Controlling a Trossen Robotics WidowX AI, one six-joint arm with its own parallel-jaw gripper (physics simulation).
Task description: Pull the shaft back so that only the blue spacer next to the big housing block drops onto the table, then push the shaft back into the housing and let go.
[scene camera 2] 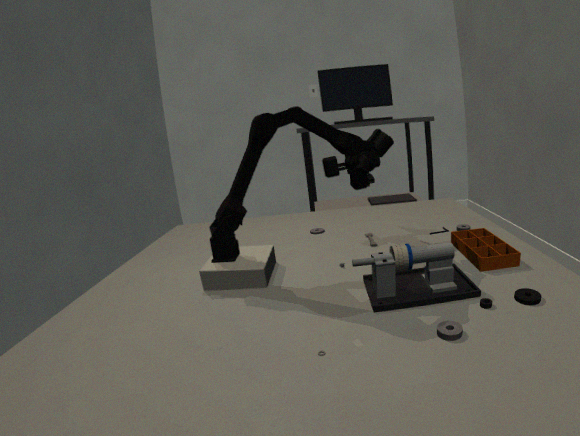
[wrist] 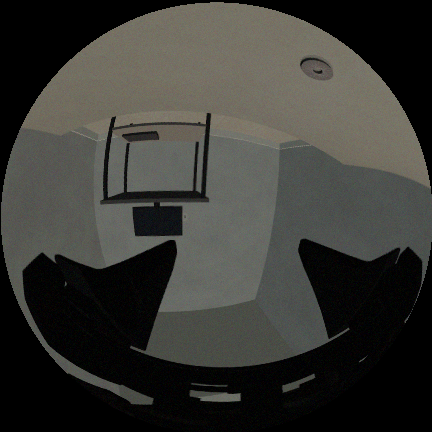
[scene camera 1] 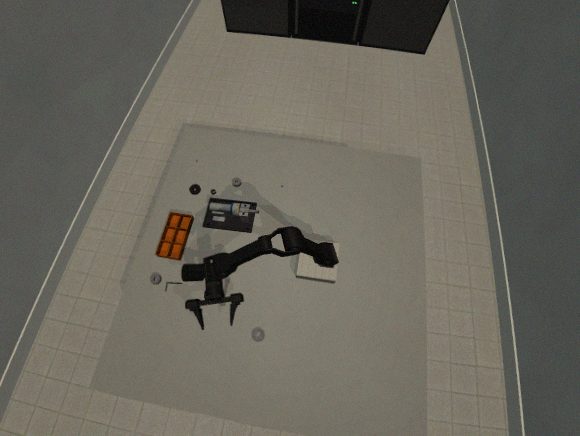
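Seen in the pictures: gripper, fingertip midpoint: (scene camera 2: 342, 162) (wrist: 240, 246) (scene camera 1: 217, 328); arm's base, link origin: (scene camera 2: 225, 257) (scene camera 1: 326, 259).
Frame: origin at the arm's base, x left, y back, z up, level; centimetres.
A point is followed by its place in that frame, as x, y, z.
My gripper (scene camera 1: 217, 327) @(33.2, -35.3, 18.0) (wrist: 240, 246) @(33.2, -35.3, 18.0) is open and empty, high above the table and well away from the shaft assembly. In scene camera 2 its fingers are hard to make out. The blue spacer (scene camera 1: 232, 209) (scene camera 2: 409, 256) is a thin ring against the end of the big grey cylindrical housing (scene camera 1: 218, 206) (scene camera 2: 434, 252). Cream spacers (scene camera 2: 397, 257) @(-19.2, -41.3, 3.5) sit beside it, between it and the smaller grey upright block (scene camera 2: 385, 282) @(-19.8, -38.6, -1.5). The thin grey shaft (scene camera 1: 253, 211) @(-16.5, -34.5, 2.9) (scene camera 2: 361, 262) @(-17.5, -34.0, 2.6) sticks out past this block. All stand on a dark base plate (scene camera 1: 235, 225) (scene camera 2: 412, 290). The shaft assembly does not show in the wrist view.
An orange compartment tray (scene camera 1: 191, 220) @(-10.6, -63.5, -3.4) (scene camera 2: 492, 265) @(-12.8, -66.6, -4.4) stands beside the base plate. A dark disc (scene camera 1: 191, 189) @(-27.3, -68.8, -4.7) (scene camera 2: 527, 301) @(-29.9, -65.8, -4.8), a grey ring (scene camera 1: 233, 182) @(-33.9, -48.9, -4.5) (scene camera 2: 449, 336) @(-36.6, -46.6, -4.7) and another disc (scene camera 1: 253, 335) @(33.9, -25.8, -4.9) (wrist: 310, 65) @(33.5, -25.3, -5.0) lie around. A hex key (scene camera 1: 174, 283) @(18.5, -63.6, -5.3) (scene camera 2: 438, 232) @(18.1, -63.4, -5.4) and a wrench (scene camera 2: 370, 240) @(17.0, -40.7, -5.1) also lie there.
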